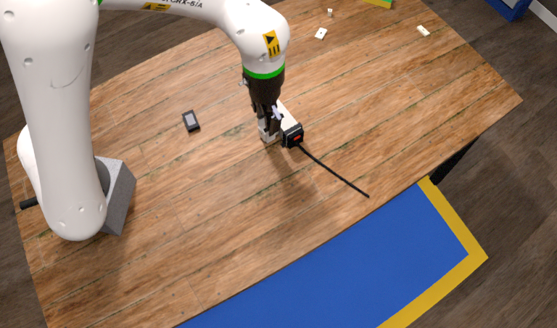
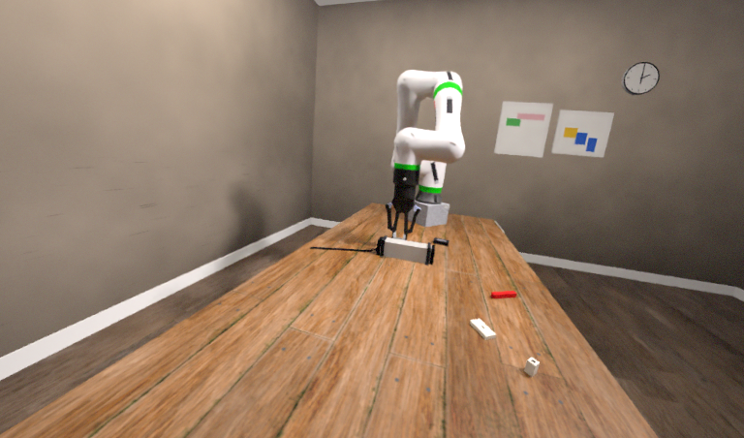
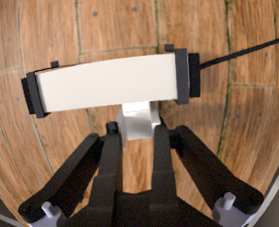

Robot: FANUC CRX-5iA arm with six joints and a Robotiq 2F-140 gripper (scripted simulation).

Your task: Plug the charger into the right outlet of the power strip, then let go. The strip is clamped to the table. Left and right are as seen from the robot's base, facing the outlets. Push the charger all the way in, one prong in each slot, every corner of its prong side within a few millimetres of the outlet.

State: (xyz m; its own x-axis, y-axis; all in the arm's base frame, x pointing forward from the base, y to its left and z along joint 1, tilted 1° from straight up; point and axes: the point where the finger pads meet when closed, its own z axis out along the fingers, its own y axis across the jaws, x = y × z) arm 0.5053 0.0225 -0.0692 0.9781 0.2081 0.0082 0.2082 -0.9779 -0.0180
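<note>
My gripper is now 1 cm short of the white charger and 1 cm above it.
</note>
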